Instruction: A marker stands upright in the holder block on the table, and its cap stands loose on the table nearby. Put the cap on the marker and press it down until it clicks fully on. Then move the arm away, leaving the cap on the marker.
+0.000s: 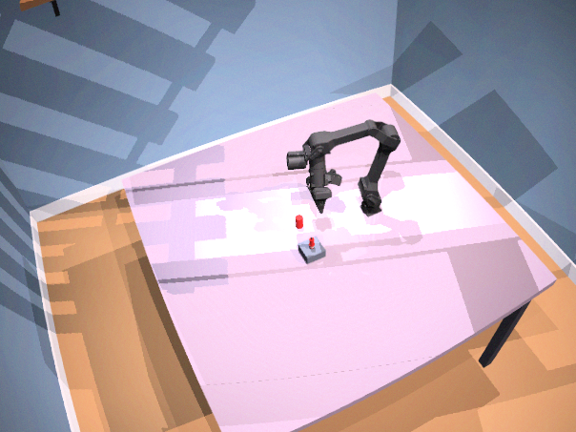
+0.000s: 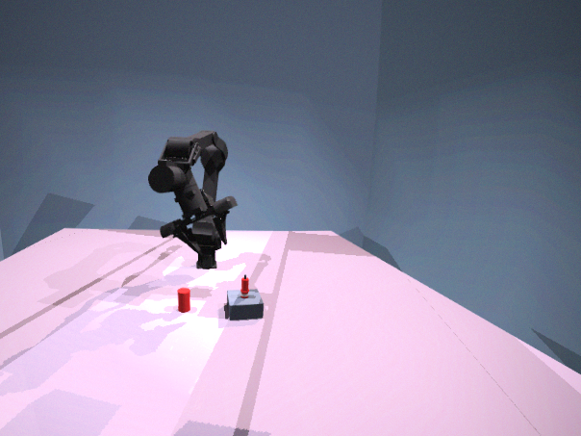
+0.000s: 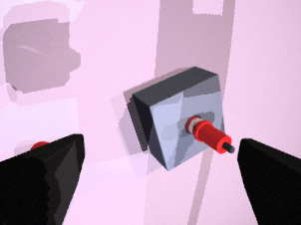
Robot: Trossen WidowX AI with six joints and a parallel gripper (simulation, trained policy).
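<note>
My gripper tip is 5 cm short of the red cap, 7 cm to the left of it and 10 cm above it. Also, from my gripper tip: grey holder block (7 cm ahead, 7 cm to the left, 11 cm below); red marker (7 cm ahead, 7 cm to the left, 6 cm below).
</note>
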